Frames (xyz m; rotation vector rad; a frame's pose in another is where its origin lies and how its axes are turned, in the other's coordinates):
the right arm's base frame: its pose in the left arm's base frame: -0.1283 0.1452 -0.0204 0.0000 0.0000 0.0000
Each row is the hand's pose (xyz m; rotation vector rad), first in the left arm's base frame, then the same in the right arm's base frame.
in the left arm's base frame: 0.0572 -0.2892 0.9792 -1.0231 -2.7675 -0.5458
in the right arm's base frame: 0.1855 -0.4344 0.9996 -1.0231 -2.7675 -0.5458
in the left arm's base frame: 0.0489 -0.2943 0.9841 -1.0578 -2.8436 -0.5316
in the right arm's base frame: 0.1772 -0.4395 1.0045 -1.0578 -2.8436 -0.5316
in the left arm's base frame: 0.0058 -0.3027 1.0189 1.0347 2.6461 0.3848
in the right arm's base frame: 0.1341 -0.4479 1.0393 1.0347 2.6461 0.3848
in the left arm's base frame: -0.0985 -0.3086 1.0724 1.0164 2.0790 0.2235
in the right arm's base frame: 0.0298 -0.4538 1.0928 1.0164 2.0790 0.2235
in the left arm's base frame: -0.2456 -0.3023 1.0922 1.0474 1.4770 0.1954
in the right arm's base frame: -0.1173 -0.4475 1.1126 1.0474 1.4770 0.1954
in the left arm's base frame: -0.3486 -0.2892 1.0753 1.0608 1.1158 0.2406
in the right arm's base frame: -0.2203 -0.4344 1.0957 1.0608 1.1158 0.2406
